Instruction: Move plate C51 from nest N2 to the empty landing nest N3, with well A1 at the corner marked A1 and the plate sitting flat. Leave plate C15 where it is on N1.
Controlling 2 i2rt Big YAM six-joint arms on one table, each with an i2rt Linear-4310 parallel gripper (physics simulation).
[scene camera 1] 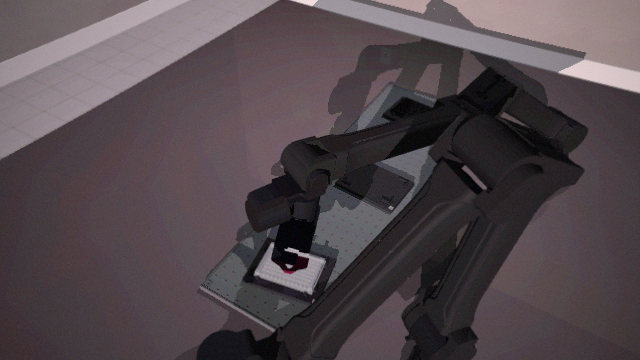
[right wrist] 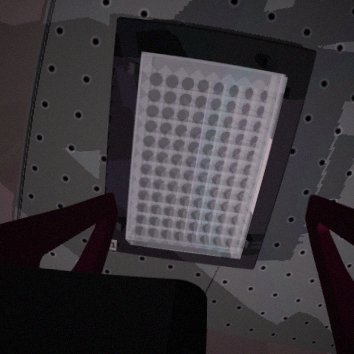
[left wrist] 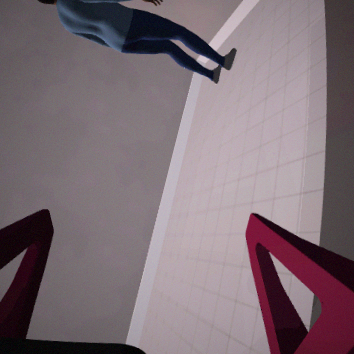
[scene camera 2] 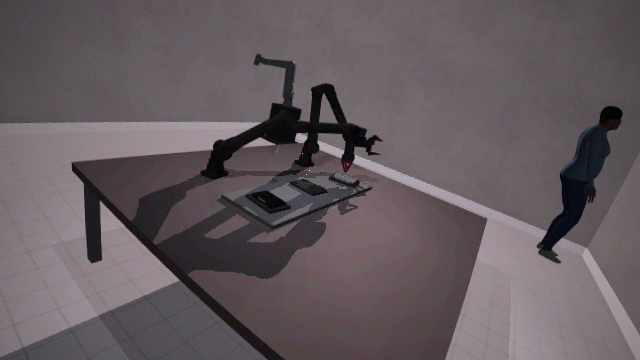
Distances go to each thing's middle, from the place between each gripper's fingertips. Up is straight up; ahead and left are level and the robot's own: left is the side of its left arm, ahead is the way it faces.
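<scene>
I see the well plate [scene camera 1: 302,280] 5 cm below my right hand and 1 cm to the left of it. My left hand, for its part, is 17 cm above the plate, 43 cm to the left of it and 2 cm short of it. Going by its middle, the well plate is nearer to my right hand than to my left hand.
</scene>
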